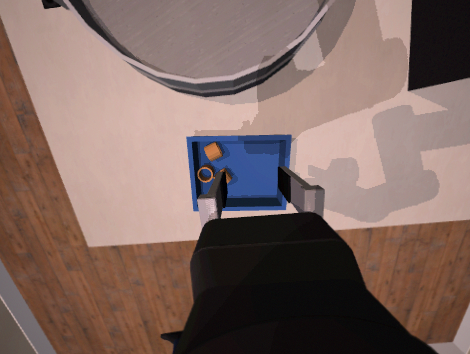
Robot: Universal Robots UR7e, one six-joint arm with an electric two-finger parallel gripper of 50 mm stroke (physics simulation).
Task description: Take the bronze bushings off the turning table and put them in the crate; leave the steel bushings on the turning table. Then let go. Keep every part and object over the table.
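Frame: origin at the arm's base, x ahead, y left, z up, level; centimetres.
Where they show: gripper, between the fingertips: (252, 179).
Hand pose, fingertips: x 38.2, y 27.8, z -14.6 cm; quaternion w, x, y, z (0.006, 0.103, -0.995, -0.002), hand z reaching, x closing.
Observation:
Things, the pixels of their centre, and the offset from my fingertips. "*": a spot on its surface instead. Level surfaces: height alone.
- blue crate, middle of its body: (239, 172) dx +0.5, dy +3.8, dz -17.3 cm
- grey turning table, a spot on its surface: (210, 40) * dx +7.5, dy -17.2, dz -14.5 cm
- pale table top, height of its surface: dz -19.8 cm
A blue crate (240, 138) lies below the turning table. Three bronze bushings are in its left part: one bushing (213, 151) lies on its side at the upper left, one bushing (205, 174) stands upright with its round opening showing, and one bushing (227, 176) is partly hidden behind the left finger. My gripper (252, 179) is open and empty above the crate, its fingers wide apart. Part of the grey turning table (210, 40) shows at the top; no steel bushings show on this part.
The pale table top (125, 175) ends at a left edge and a lower edge, with wooden floor (135, 290) beyond. A black flat object (440, 45) is at the upper right. Arm shadows fall to the right of the crate.

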